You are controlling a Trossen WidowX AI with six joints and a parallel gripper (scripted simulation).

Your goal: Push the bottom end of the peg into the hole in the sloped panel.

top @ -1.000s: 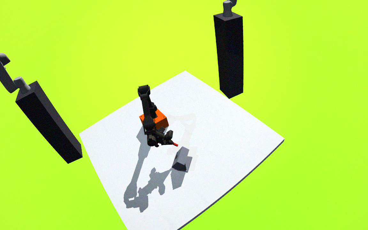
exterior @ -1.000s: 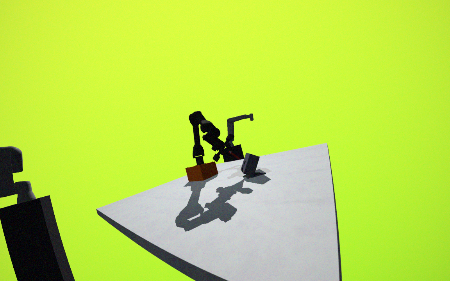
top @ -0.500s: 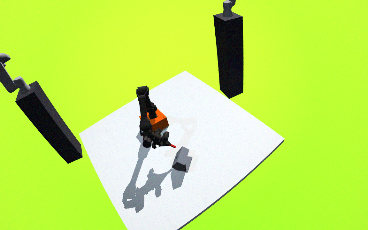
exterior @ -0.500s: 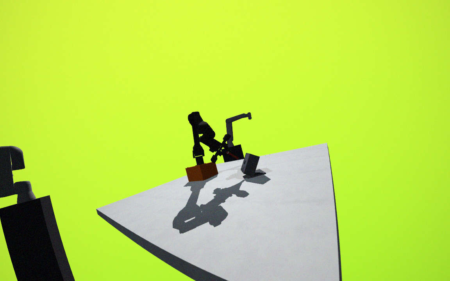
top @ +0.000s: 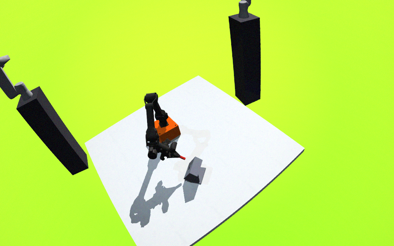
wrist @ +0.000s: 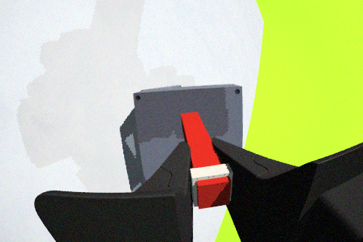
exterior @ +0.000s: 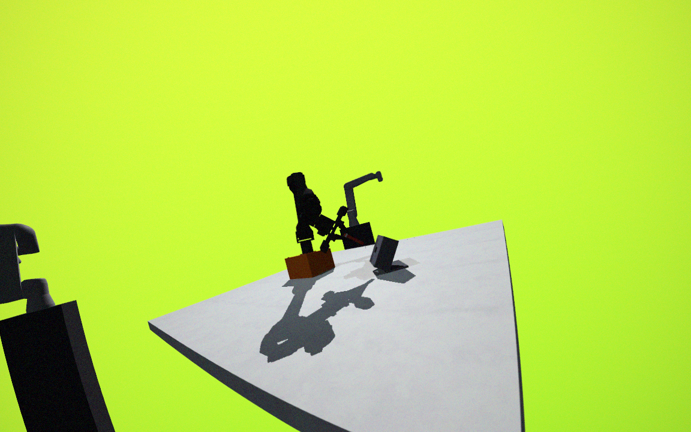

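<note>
Now: the panel 90 mm ahead of my gripper tip, 40 mm to the left of it and 70 mm below it. Round my gripper tip: peg 10 mm behind, 10 mm to the right, 10 mm above.
</note>
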